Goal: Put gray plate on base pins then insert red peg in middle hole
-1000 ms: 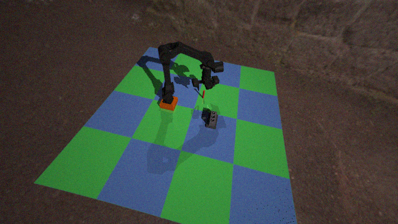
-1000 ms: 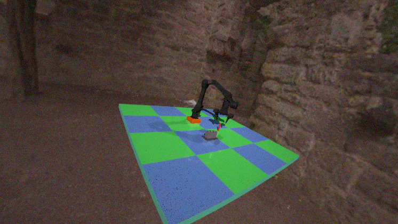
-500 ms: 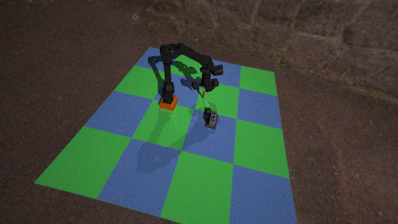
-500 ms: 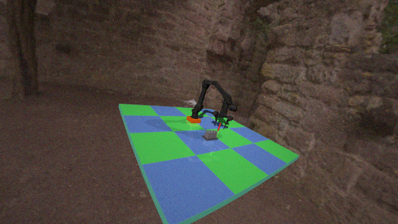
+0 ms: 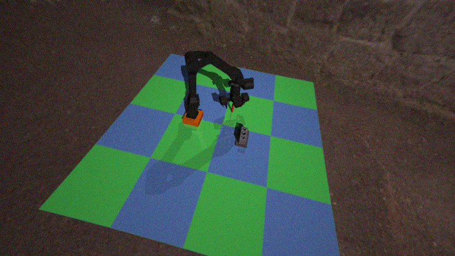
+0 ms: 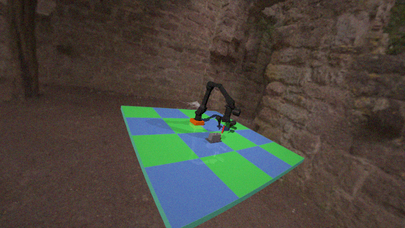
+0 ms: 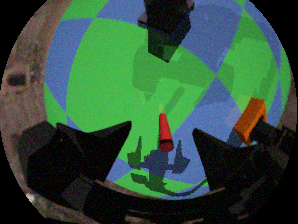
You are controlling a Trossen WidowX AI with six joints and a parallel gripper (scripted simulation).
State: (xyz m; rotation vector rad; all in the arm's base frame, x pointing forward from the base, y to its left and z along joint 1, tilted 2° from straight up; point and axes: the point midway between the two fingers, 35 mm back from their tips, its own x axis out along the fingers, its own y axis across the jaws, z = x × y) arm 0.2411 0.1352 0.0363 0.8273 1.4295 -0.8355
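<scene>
The red peg is 1 cm below my gripper tip. From my gripper tip the other things lie so: gray plate 11 cm ahead, 19 cm to the right.
</scene>
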